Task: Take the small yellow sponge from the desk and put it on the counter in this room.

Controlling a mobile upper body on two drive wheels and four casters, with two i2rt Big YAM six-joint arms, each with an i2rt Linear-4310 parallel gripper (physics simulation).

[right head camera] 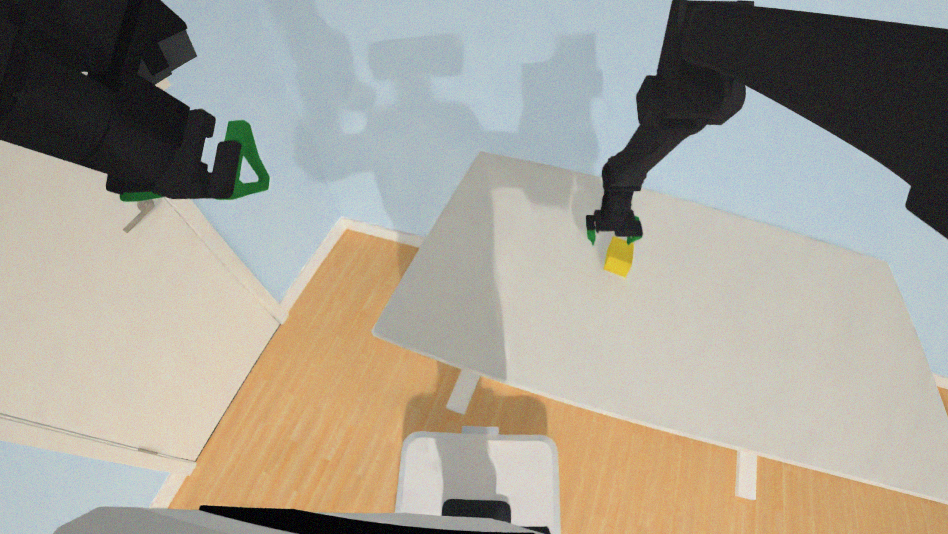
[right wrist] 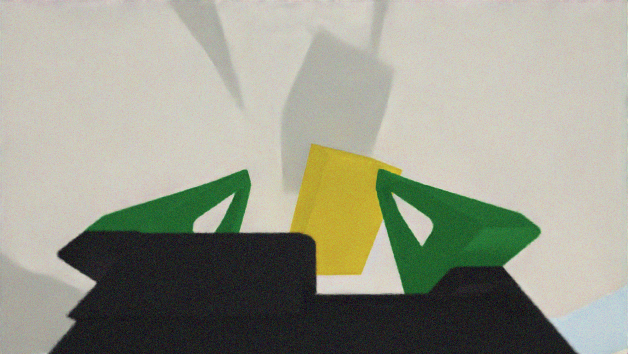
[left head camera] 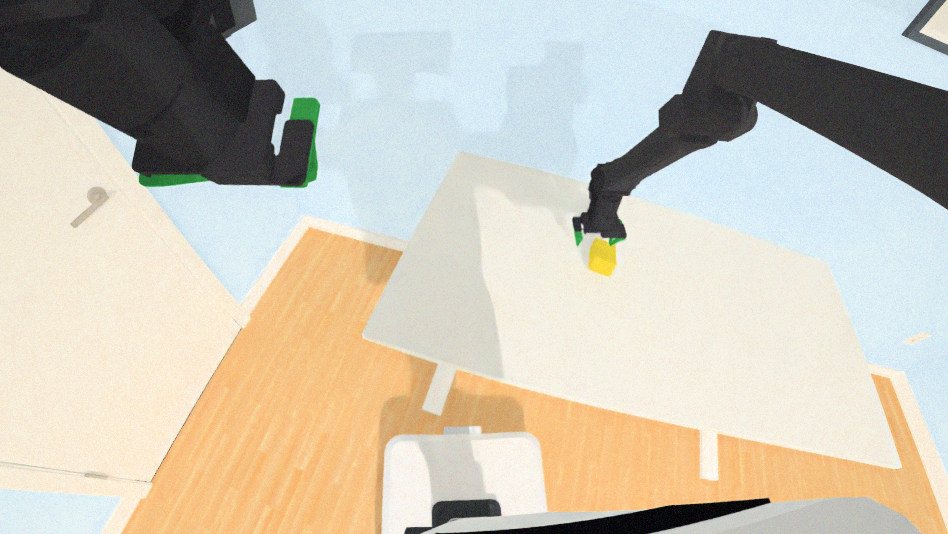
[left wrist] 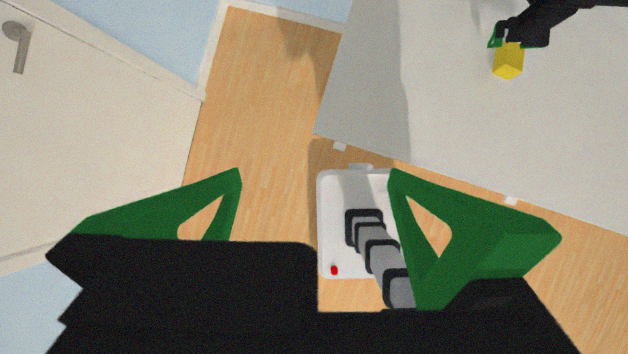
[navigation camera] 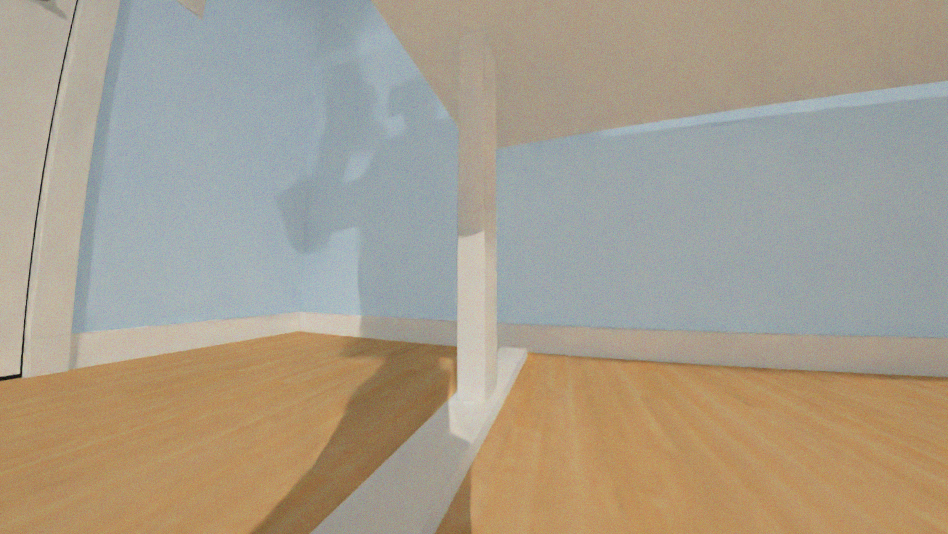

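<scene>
The yellow sponge stands on the pale desk, toward its far side. My right gripper is open at the sponge. In the right wrist view the sponge shows between the fingers, nearer the right-hand one, whose tip overlaps its edge; whether they touch I cannot tell. My left gripper is open and empty, away from the desk, high over the floor and the robot's base. A counter does not show in these views.
A cream door with a lever handle is at the left. Blue walls meet behind the desk. The white robot base stands at the desk's near edge. A white desk leg rises ahead of the navigation camera.
</scene>
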